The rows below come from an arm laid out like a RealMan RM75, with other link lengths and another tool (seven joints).
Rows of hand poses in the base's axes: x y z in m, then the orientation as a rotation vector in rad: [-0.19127 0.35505 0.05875 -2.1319 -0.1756 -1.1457]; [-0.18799 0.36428 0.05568 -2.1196 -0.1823 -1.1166]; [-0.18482 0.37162 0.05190 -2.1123 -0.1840 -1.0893]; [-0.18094 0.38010 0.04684 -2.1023 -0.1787 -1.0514]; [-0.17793 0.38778 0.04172 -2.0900 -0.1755 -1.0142]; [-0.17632 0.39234 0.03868 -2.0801 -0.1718 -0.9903]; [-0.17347 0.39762 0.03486 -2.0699 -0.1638 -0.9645]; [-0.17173 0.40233 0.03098 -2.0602 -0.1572 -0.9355]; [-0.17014 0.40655 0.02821 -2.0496 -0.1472 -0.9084]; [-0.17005 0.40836 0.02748 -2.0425 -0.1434 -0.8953]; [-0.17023 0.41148 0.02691 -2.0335 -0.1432 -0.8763]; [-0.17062 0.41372 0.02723 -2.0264 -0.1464 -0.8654]
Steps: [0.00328 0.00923 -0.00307 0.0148 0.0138 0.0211]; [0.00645 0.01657 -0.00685 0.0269 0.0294 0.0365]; [0.01033 0.02505 -0.01191 0.0462 0.0534 0.0532]; [0.01334 0.03273 -0.01703 0.0662 0.0759 0.0716]; [0.01495 0.03729 -0.02007 0.0813 0.0904 0.0831]; [0.01780 0.04257 -0.02389 0.0986 0.1074 0.0929]; [0.01954 0.04728 -0.02777 0.1155 0.1265 0.1046]; [0.02113 0.05150 -0.03054 0.1340 0.1452 0.1136]; [0.02122 0.05331 -0.03127 0.1442 0.1534 0.1193]; [0.02104 0.05643 -0.03184 0.1557 0.1642 0.1305]; [0.02065 0.05867 -0.03152 0.1626 0.1689 0.1398]
